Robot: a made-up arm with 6 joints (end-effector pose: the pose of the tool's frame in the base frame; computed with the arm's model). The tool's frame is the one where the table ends.
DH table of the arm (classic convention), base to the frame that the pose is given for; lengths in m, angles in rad. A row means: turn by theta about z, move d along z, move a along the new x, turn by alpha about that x. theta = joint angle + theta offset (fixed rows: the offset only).
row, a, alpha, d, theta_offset
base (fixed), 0.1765, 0, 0, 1.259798
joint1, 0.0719, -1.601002, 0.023, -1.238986
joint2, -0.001, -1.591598, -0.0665, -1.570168
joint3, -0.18, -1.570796, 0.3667, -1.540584
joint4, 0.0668, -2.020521, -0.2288, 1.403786
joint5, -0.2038, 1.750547, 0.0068, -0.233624
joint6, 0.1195, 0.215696, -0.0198, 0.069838
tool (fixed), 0, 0, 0.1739, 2.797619
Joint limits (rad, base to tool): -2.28..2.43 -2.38..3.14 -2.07..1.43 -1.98..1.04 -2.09..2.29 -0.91..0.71
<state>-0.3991 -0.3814 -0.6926 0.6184 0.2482 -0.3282</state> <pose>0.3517 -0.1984 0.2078 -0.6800 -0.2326 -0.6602</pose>
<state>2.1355 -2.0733 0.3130 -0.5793 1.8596 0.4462</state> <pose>0.0259 0.3182 0.2650 2.2912 -0.0655 -0.9606</pose>
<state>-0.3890 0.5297 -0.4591 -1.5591 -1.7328 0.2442</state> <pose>0.2061 -0.3590 -0.3621 1.0095 1.2239 -1.3189</pose>
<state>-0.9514 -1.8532 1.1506 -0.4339 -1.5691 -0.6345</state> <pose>0.2815 0.2084 0.5398 -0.1514 -0.0061 -0.1388</pose>
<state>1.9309 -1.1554 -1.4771 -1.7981 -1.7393 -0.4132</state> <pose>0.4058 0.3936 0.5692 0.8800 0.5205 0.4451</pose>
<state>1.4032 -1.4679 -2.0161 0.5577 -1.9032 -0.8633</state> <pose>0.4190 0.0652 0.2975 -1.1771 0.4379 -1.1635</pose>
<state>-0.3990 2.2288 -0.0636 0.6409 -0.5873 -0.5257</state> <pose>-0.2977 0.1592 -0.1968 0.2439 2.8438 0.5088</pose>
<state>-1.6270 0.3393 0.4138 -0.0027 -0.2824 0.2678</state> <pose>-0.1823 -0.2305 -0.3237 0.9761 0.1203 -1.5018</pose>
